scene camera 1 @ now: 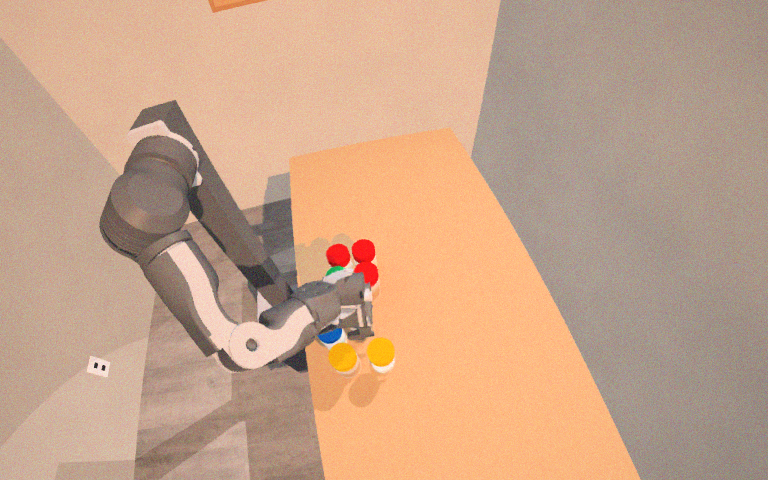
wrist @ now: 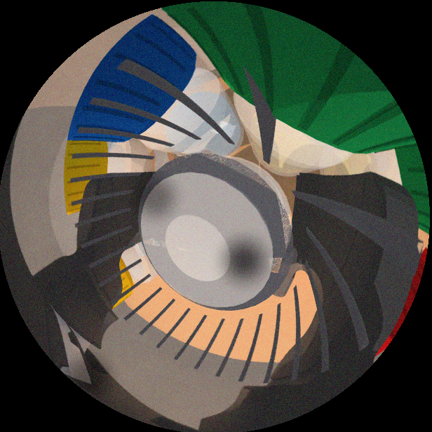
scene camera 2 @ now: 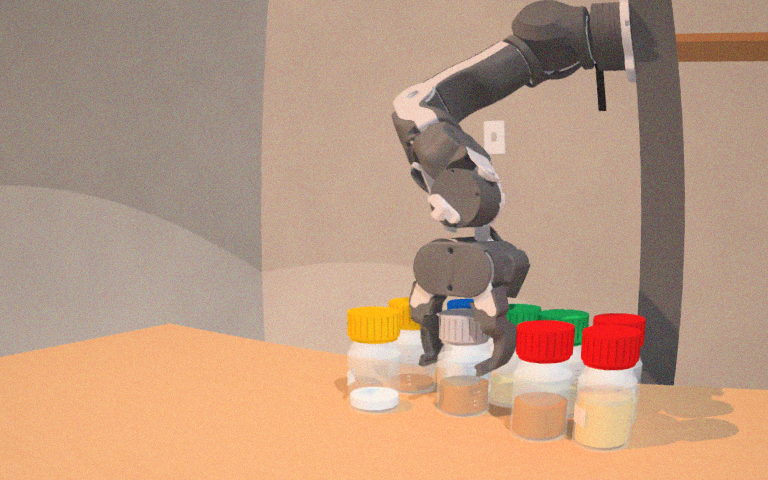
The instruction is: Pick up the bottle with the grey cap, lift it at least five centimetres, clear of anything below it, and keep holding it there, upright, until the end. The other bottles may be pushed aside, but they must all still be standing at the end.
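Observation:
The bottle with the grey cap (scene camera 2: 462, 393) (wrist: 202, 200) stands upright between my fingers, its base at table level in scene camera 2; its cap fills the middle of the wrist view. In scene camera 1 my hand hides it. My gripper (scene camera 2: 453, 365) (scene camera 1: 365, 314) is shut on this bottle, one finger on each side, with the fingertips below the cap, around the bottle's upper body. The right finger passes in front of the bottle's edge in scene camera 2.
Upright bottles stand close around: yellow caps (scene camera 1: 343, 357) (scene camera 1: 381, 351) on one side, a blue cap (scene camera 1: 331, 336) (wrist: 135, 90) and green caps (scene camera 2: 523, 313) (scene camera 2: 565, 322) behind, red caps (scene camera 2: 544, 342) (scene camera 2: 610, 346) on the other side. All stand on the table (scene camera 2: 226, 418).

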